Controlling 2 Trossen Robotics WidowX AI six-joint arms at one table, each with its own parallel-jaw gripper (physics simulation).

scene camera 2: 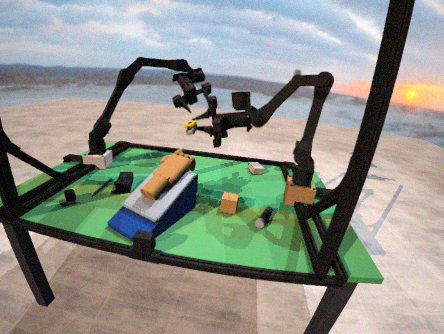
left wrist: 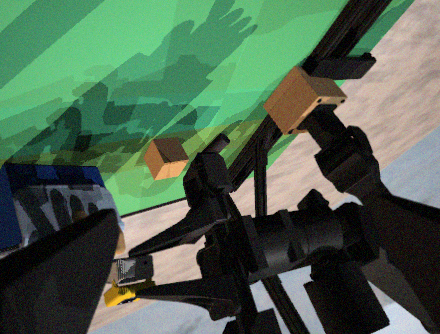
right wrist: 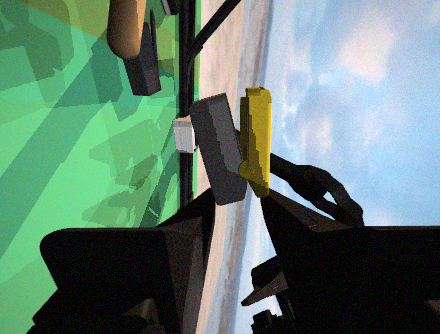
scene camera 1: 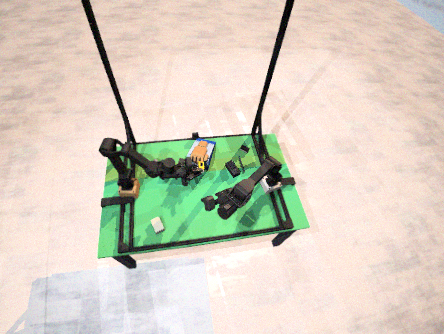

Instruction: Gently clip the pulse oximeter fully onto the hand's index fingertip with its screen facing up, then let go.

My left gripper is open, holding nothing. Also in view: a pulse oximeter. A tan cube rests on the table. Also in view: my right gripper.
My right gripper also shows in the left wrist view and in the right wrist view.
